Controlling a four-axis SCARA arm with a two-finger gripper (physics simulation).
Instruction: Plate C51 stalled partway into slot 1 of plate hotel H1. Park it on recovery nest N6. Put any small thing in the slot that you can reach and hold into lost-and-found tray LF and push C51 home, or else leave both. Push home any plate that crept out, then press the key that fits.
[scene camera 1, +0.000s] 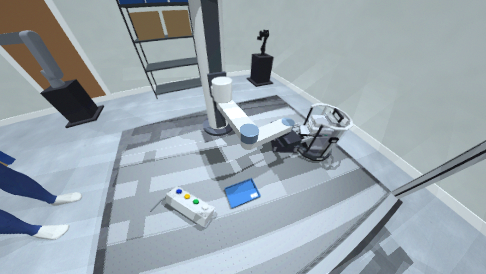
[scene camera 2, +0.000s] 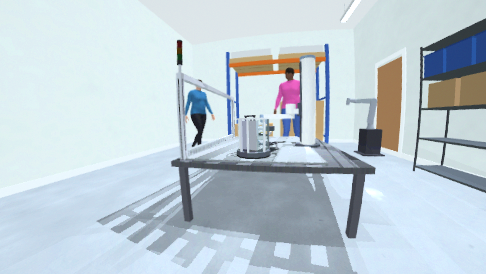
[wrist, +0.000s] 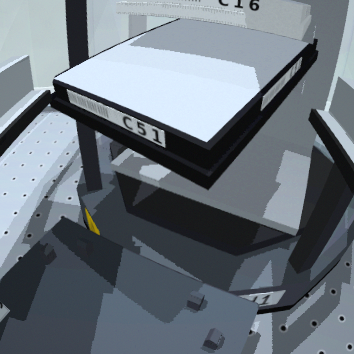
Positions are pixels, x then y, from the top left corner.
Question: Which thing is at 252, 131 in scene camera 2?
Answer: A round plate rack.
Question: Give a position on a round plate rack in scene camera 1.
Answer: At 327, 137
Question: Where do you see a white button box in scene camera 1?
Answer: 194, 212
